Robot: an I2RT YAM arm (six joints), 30 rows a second.
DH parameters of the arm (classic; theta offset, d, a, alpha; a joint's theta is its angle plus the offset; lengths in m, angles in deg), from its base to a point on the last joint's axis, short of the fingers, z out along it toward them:
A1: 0 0.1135 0.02 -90
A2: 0 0 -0.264 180
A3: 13.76 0 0.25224 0
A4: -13.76 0 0.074 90
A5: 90 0 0 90
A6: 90 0.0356 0 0
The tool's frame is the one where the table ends.
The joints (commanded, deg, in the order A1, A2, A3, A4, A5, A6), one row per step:
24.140, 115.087, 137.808, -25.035, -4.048, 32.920
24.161, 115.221, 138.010, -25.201, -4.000, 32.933
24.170, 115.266, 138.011, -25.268, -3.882, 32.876
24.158, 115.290, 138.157, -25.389, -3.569, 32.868
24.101, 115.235, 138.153, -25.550, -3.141, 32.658
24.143, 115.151, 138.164, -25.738, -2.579, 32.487
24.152, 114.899, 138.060, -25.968, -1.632, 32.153
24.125, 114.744, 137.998, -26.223, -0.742, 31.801
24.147, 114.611, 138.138, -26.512, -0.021, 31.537
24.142, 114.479, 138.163, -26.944, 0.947, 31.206
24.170, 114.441, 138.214, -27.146, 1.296, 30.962
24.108, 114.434, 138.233, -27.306, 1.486, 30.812
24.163, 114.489, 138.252, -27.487, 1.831, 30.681
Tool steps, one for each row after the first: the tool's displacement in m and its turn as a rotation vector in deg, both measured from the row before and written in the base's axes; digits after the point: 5 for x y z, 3 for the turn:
0.00029, 0.00027, -0.00021, -0.030, 0.095, -0.027
0.00027, 0.00012, -0.00046, -0.100, 0.072, -0.106
-0.00007, -0.00035, 0.00039, -0.019, -0.010, -0.324
-0.00003, -0.00079, 0.00008, -0.249, -0.004, -0.475
-0.00053, -0.00026, 0.00032, -0.214, -0.003, -0.511
-0.00109, -0.00106, 0.00085, -0.374, -0.091, -0.921
-0.00051, -0.00106, 0.00032, -0.425, -0.021, -0.898
-0.00106, -0.00078, 0.00118, -0.281, -0.110, -0.684
-0.00066, -0.00100, 0.00028, -0.463, 0.097, -0.954
-0.00038, -0.00017, 0.00017, -0.289, 0.000, -0.306
0.00013, -0.00059, -0.00015, -0.203, 0.060, -0.243
0.00019, 0.00031, -0.00064, -0.229, 0.139, -0.281

